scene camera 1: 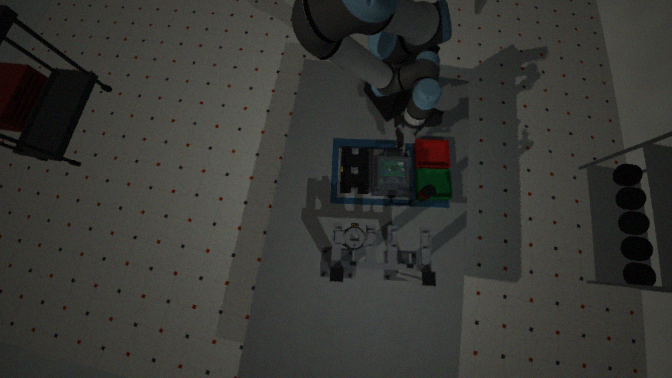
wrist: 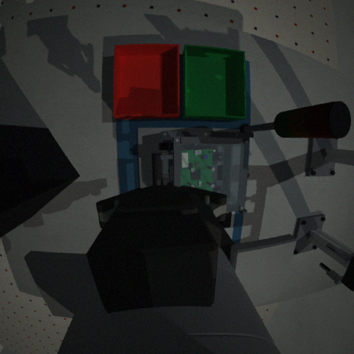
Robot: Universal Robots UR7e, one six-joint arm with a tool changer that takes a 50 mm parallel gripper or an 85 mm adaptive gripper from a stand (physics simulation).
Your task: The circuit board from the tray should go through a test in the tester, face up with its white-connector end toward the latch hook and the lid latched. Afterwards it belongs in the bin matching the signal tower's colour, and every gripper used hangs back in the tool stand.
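Frame: origin at the arm's base, x ahead, y left, z up, level; metres.
Where they show: arm's base, origin of the base link: (scene camera 1: 408, 52).
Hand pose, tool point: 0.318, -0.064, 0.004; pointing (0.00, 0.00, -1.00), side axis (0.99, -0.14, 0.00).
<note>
Things, the pixels of their top centre, and the offset from my tool point, as dx, dy, dz. "spot": a spot on its surface instead. Level surfaces: height alone.
- tester, surface spot: (scene camera 1: 378, 187) spot: +0.149, -0.098, -0.262
- black tray, surface spot: (scene camera 1: 345, 182) spot: +0.087, -0.232, -0.341
- signal tower, middle of its top: (scene camera 1: 430, 189) +0.222, +0.062, -0.101
- ring-shaped coupling, middle of its top: (scene camera 1: 354, 236) +0.360, -0.251, +0.005
- blue base, its level: dz -0.357
The green circuit board (scene camera 1: 392, 169) (wrist: 202, 170) lies in the tester (scene camera 1: 378, 187) (wrist: 242, 172) under its closed clear lid. Its white connector (wrist: 185, 160) points toward the dark latch parts (wrist: 166, 146) on the arm's side; whether the latch is engaged cannot be told. My gripper (scene camera 1: 402, 148) is down at that side. In the wrist view its dark body hides the fingertips, so open or shut cannot be told. The black tray (scene camera 1: 345, 182) is beside the tester. The red bin (scene camera 1: 432, 153) (wrist: 137, 75) and green bin (scene camera 1: 433, 179) (wrist: 205, 80) are empty. The signal tower (scene camera 1: 426, 192) (wrist: 312, 120) shows dim red and green, no clear light.
The tool stand (scene camera 1: 428, 278) (wrist: 310, 232) stands across the tester from the arm; a ring-shaped coupling (scene camera 1: 345, 237) hangs in one of its slots, and the other slot looks vacant. A blue base (scene camera 1: 375, 200) (wrist: 127, 170) lies under the tester. A cart (scene camera 1: 55, 115) and a rack (scene camera 1: 602, 165) stand farther off.
</note>
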